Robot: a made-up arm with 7 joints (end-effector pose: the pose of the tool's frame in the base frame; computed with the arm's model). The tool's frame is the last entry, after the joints.
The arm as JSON. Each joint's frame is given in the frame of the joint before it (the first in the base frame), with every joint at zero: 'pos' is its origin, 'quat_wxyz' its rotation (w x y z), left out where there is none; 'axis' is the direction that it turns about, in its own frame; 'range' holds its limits. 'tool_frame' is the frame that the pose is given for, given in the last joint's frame.
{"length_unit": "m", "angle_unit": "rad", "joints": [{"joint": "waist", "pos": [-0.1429, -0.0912, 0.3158], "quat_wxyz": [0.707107, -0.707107, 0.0, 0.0], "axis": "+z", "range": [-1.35, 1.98]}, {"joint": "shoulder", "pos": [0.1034, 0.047, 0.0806], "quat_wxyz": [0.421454, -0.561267, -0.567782, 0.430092], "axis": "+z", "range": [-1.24, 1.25]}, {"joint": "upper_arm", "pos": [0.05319, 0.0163, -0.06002], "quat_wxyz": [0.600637, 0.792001, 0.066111, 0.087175], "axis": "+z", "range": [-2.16, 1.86]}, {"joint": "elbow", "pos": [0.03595, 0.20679, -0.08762], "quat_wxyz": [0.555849, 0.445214, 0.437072, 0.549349], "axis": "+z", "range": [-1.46, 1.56]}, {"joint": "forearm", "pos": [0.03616, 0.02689, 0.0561], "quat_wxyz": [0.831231, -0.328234, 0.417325, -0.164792], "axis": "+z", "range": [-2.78, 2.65]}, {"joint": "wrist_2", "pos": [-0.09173, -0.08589, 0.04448], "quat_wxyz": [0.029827, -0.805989, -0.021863, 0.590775], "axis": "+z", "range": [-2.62, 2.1]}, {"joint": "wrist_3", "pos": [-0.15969, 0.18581, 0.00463], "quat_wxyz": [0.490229, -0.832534, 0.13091, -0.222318], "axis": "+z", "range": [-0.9, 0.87]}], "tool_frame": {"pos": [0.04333, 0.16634, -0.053], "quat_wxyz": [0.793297, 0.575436, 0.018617, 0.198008]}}
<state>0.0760 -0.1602 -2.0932 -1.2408 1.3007 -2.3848 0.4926</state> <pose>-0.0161 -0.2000 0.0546 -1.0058 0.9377 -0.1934</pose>
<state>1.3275 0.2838 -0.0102 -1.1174 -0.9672 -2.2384 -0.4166</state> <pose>-0.4110 -0.1134 0.2762 -1.6230 -0.4150 -1.7580</pose>
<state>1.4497 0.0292 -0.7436 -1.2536 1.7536 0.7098 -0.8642</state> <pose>-0.4290 -0.3270 0.1476 2.0259 0.2819 -0.0559</pose>
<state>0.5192 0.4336 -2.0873 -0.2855 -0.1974 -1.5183 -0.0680</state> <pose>0.3196 -0.1630 0.0548 -1.3536 0.8338 2.5908</pose>
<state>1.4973 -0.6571 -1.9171 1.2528 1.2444 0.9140 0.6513</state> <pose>-0.2139 0.2933 -0.0645 0.2821 -1.7211 -0.1967</pose>
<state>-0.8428 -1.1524 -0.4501 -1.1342 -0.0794 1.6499 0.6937</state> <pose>-0.1585 0.0843 -0.1044 -1.3031 0.2384 -0.6277</pose>
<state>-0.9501 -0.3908 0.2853 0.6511 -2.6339 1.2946 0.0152</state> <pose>-0.1854 0.1066 0.1179 -0.2263 -0.6360 -0.2878</pose>
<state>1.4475 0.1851 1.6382 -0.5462 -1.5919 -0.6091 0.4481</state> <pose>0.0118 0.3063 0.4349 2.0073 -1.5994 -0.2488</pose>
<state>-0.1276 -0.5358 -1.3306 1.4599 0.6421 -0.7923 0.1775</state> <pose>0.0671 0.3019 -0.1059 1.5256 -1.7945 1.2331</pose>
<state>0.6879 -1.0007 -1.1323 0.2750 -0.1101 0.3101 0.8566</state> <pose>-0.2744 0.5409 -0.0656 0.8386 -2.3641 1.7360</pose>
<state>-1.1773 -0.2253 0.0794 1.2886 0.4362 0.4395 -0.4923</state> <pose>0.0759 0.0941 0.1259 -1.4743 2.1827 -0.5252</pose>
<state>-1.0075 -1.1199 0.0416 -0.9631 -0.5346 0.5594 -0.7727</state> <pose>-0.1541 0.1441 0.0378 -1.3558 -1.4013 -0.6166</pose>
